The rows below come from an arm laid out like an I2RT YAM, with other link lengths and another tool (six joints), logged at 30 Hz.
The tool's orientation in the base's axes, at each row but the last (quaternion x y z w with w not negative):
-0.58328, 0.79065, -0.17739, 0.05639
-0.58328, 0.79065, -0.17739, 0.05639
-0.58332, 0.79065, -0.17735, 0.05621
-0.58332, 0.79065, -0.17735, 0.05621
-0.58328, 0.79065, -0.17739, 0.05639
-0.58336, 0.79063, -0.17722, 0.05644
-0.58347, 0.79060, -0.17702, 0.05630
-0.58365, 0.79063, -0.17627, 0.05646
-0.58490, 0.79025, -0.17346, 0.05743
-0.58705, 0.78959, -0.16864, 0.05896
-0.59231, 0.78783, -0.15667, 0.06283
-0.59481, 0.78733, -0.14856, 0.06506
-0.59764, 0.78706, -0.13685, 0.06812
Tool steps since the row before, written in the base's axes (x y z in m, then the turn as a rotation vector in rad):
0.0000, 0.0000, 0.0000, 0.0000, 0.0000, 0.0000
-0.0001, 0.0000, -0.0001, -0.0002, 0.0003, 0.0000
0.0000, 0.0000, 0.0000, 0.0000, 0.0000, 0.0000
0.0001, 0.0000, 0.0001, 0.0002, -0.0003, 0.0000
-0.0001, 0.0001, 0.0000, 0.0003, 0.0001, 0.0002
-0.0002, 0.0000, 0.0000, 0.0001, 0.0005, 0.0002
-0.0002, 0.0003, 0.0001, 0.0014, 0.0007, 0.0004
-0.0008, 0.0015, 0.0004, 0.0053, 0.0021, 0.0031
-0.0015, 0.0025, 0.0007, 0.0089, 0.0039, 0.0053
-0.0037, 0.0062, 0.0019, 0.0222, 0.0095, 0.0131
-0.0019, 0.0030, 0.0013, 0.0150, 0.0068, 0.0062
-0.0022, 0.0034, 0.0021, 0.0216, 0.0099, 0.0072
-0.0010, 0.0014, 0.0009, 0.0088, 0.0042, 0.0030
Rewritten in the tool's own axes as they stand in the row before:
0.0000, 0.0000, 0.0000, 0.0000, 0.0000, 0.0000
0.0000, 0.0001, 0.0001, -0.0002, 0.0003, -0.0001
0.0000, 0.0000, 0.0000, 0.0000, 0.0000, 0.0000
0.0000, -0.0001, -0.0001, 0.0002, -0.0003, 0.0001
-0.0001, 0.0001, -0.0001, -0.0002, -0.0003, -0.0001
0.0001, 0.0002, -0.0001, -0.0005, 0.0000, -0.0003
-0.0002, 0.0002, -0.0002, -0.0011, -0.0012, -0.0001
-0.0011, 0.0010, -0.0009, -0.0033, -0.0053, -0.0018
-0.0018, 0.0018, -0.0016, -0.0058, -0.0089, -0.0031
-0.0045, 0.0043, -0.0041, -0.0144, -0.0221, -0.0077
-0.0022, 0.0021, -0.0023, -0.0103, -0.0140, -0.0028
-0.0025, 0.0022, -0.0031, -0.0151, -0.0196, -0.0023
-0.0010, 0.0010, -0.0013, -0.0063, -0.0080, -0.0010

